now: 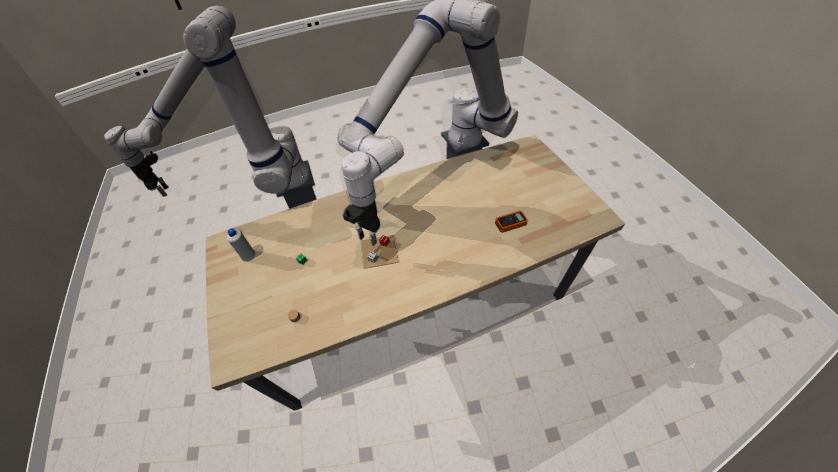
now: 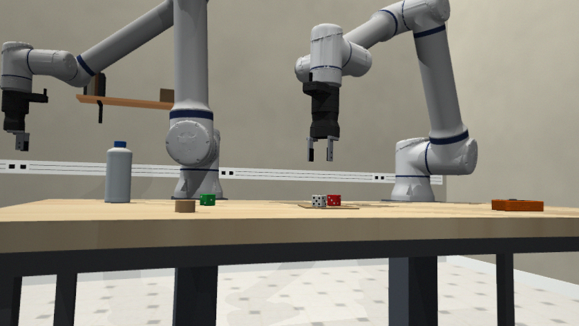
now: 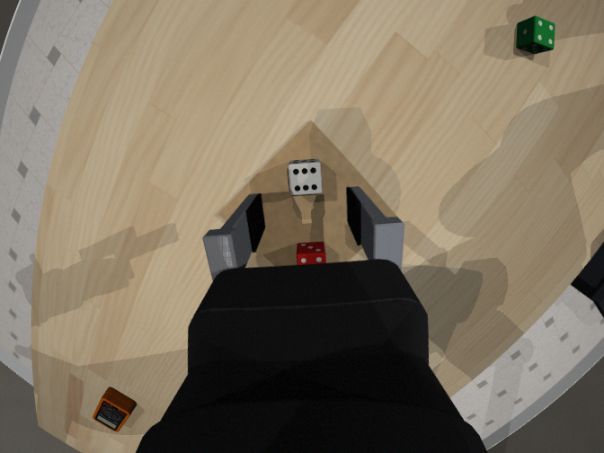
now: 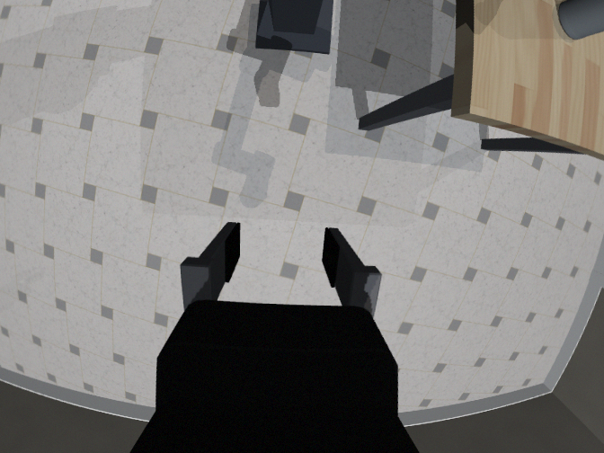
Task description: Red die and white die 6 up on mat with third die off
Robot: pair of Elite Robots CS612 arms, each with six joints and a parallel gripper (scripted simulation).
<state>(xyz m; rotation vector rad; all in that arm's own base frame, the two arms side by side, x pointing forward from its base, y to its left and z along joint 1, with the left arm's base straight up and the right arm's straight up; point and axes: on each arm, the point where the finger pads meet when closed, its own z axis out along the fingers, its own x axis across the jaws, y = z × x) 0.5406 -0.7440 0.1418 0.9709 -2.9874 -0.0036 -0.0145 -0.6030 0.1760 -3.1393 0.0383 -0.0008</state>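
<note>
The white die is 12 cm below my left hand. Also, from my left hand: red die 6 cm behind, 6 cm to the left, 12 cm below; then brown mat 3 cm behind, 3 cm to the left, 14 cm below; then green die 8 cm behind, 29 cm to the right, 13 cm below.
</note>
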